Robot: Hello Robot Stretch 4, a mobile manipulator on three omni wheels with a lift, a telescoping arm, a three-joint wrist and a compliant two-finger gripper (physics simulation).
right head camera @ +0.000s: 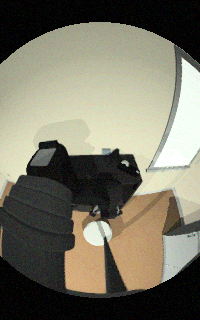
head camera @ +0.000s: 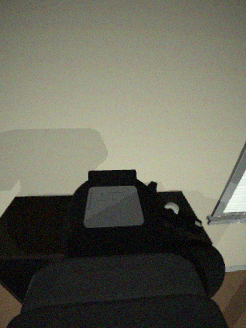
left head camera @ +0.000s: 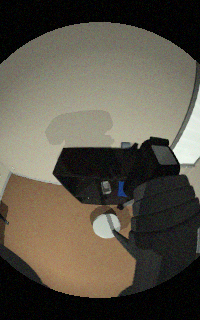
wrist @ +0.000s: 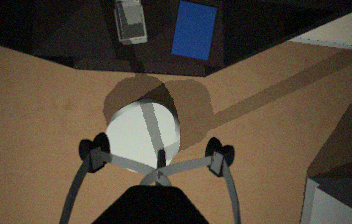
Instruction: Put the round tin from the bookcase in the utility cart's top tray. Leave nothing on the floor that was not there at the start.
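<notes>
The dark bookcase (head camera: 40,215) (left head camera: 90,162) (right head camera: 90,170) (wrist: 80,45) stands against the wall. My gripper (right head camera: 107,212) (wrist: 158,147) is open, with nothing between its fingertips, in front of the bookcase and high above the floor. In the head view my dark arm hides it and much of the bookcase. I cannot make out the round tin for certain. A small grey-blue thing (left head camera: 126,145) (right head camera: 106,151) shows at the bookcase's back edge; its shape is unclear. The utility cart cannot be made out in these views.
A blue flat thing (left head camera: 121,189) (wrist: 194,30) and a grey box (left head camera: 105,187) (wrist: 131,22) lie inside the bookcase. A black thing with a white roll (head camera: 171,207) (right head camera: 125,163) is on top. A white round thing (left head camera: 106,225) (right head camera: 97,233) (wrist: 135,132) is below my gripper. A pale cabinet (right head camera: 182,250) stands right.
</notes>
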